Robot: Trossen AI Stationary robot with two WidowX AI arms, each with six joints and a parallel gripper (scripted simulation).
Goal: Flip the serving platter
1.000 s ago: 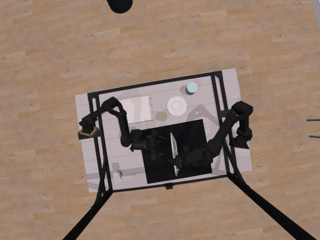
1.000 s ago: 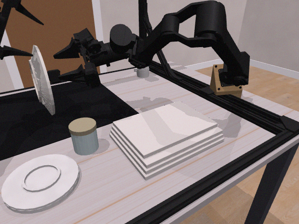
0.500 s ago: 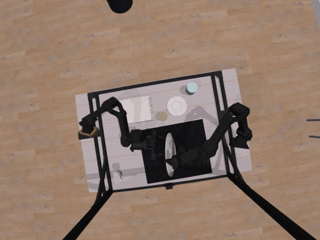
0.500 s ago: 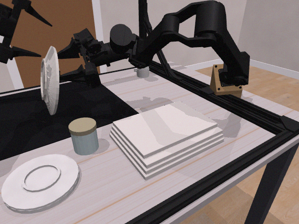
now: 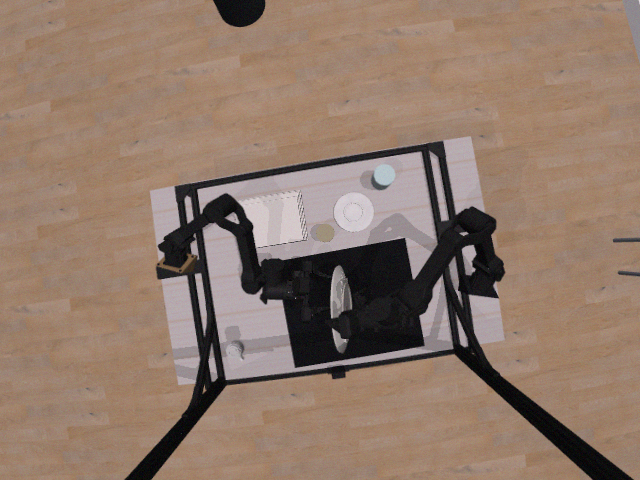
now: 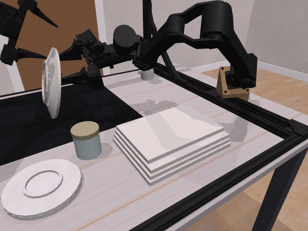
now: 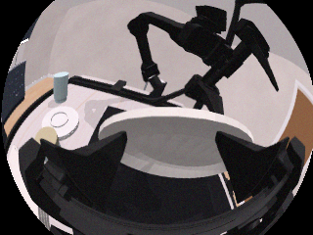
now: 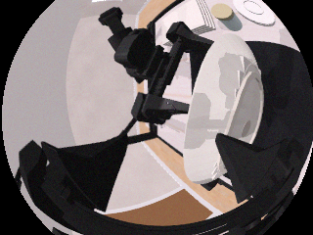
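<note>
The white oval serving platter lies 13 cm below my right hand and 1 cm to the right of it. The rest, counted from my right hand: tan-lidded jar (24 cm ahead, 20 cm below, 8 cm to the left); round white plate (33 cm ahead, 22 cm below, 1 cm to the right); black drying mat (23 cm below, 3 cm to the right).
The white oval serving platter is 6 cm behind my left hand, 8 cm to the right of it and 6 cm below it. Also, from my left hand: tan-lidded jar 19 cm ahead, 1 cm to the left, 12 cm below; round white plate 27 cm ahead, 8 cm to the right, 15 cm below; black drying mat 6 cm behind, 9 cm to the right, 16 cm below.
</note>
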